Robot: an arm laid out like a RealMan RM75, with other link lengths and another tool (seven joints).
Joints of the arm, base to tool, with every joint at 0 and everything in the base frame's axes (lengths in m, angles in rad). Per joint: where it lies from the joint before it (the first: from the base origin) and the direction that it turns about. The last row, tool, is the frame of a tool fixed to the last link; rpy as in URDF.
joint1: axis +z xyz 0 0 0.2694
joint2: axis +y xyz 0 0 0
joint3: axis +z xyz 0 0 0.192
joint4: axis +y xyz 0 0 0
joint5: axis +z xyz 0 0 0.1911
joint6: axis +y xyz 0 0 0
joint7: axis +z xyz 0 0 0.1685
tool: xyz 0.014 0.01 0.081 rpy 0 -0.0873 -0.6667
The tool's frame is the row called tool.
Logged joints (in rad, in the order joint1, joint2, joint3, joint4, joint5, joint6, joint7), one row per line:
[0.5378, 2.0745, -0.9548, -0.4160, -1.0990, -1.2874, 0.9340]
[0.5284, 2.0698, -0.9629, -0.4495, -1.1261, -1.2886, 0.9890]
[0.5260, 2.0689, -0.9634, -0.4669, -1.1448, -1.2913, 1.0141]
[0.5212, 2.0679, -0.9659, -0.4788, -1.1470, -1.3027, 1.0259]
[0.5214, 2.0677, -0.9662, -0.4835, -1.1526, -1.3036, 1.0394]
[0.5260, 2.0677, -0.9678, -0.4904, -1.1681, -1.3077, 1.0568]
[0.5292, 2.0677, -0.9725, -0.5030, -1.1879, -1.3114, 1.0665]
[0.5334, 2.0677, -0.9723, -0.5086, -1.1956, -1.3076, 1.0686]
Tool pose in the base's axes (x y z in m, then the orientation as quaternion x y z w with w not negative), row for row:
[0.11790, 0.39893, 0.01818, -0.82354, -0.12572, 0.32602, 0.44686]
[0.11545, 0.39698, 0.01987, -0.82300, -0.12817, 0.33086, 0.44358]
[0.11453, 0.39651, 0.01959, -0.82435, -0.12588, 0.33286, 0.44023]
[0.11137, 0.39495, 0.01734, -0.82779, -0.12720, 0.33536, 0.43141]
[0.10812, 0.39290, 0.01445, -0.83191, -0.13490, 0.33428, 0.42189]
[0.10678, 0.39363, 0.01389, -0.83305, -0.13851, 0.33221, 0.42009]
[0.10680, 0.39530, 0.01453, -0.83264, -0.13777, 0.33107, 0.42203]
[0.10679, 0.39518, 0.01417, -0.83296, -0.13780, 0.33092, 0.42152]
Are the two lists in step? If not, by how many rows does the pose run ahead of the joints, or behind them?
The pose runs 2 rows ahead of the joints: the pose in row i belongs to the joints in row i + 2.
